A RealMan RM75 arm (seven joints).
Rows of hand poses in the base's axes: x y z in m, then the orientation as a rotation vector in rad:
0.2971 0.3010 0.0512 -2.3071 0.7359 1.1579
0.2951 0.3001 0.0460 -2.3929 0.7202 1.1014
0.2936 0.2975 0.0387 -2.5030 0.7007 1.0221
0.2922 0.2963 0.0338 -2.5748 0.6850 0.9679
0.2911 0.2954 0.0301 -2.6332 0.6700 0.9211
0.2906 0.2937 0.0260 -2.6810 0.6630 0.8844
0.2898 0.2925 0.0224 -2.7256 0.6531 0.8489
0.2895 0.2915 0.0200 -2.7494 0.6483 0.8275
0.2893 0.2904 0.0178 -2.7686 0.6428 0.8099
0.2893 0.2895 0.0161 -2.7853 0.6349 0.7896
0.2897 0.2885 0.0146 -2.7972 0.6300 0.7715
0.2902 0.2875 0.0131 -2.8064 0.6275 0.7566
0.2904 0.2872 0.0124 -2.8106 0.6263 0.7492
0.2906 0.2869 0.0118 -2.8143 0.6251 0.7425
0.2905 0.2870 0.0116 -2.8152 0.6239 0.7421
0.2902 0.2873 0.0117 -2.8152 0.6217 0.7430
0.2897 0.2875 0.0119 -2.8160 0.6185 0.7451
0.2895 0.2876 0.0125 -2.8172 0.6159 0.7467
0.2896 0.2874 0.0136 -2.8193 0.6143 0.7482
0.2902 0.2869 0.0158 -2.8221 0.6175 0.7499
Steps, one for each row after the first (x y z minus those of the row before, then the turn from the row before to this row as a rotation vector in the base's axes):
-0.0020 -0.0009 -0.0052 -0.0536 -0.0516 0.0335
-0.0015 -0.0026 -0.0073 -0.0714 -0.0675 0.0419
-0.0014 -0.0012 -0.0049 -0.0470 -0.0441 0.0289
-0.0011 -0.0009 -0.0037 -0.0382 -0.0368 0.0245
-0.0005 -0.0017 -0.0041 -0.0345 -0.0274 0.0175
-0.0008 -0.0012 -0.0036 -0.0313 -0.0261 0.0181
-0.0003 -0.0010 -0.0024 -0.0170 -0.0153 0.0091
-0.0002 -0.0011 -0.0022 -0.0132 -0.0126 0.0082
0.0000 -0.0009 -0.0017 -0.0100 -0.0146 0.0083
0.0004 -0.0010 -0.0015 -0.0072 -0.0127 0.0051
0.0005 -0.0010 -0.0015 -0.0060 -0.0103 0.0031
0.0002 -0.0003 -0.0007 -0.0027 -0.0051 0.0014
0.0002 -0.0003 -0.0006 -0.0023 -0.0046 0.0013
-0.0001 0.0001 -0.0002 -0.0004 -0.0004 0.0010
-0.0003 0.0003 0.0001 0.0007 0.0004 0.0014
-0.0005 0.0002 0.0002 0.0002 0.0011 0.0024
-0.0002 0.0001 0.0006 -0.0003 0.0009 0.0021
0.0001 -0.0002 0.0011 -0.0015 0.0009 0.0019
0.0006 -0.0005 0.0022 -0.0038 0.0015 -0.0007

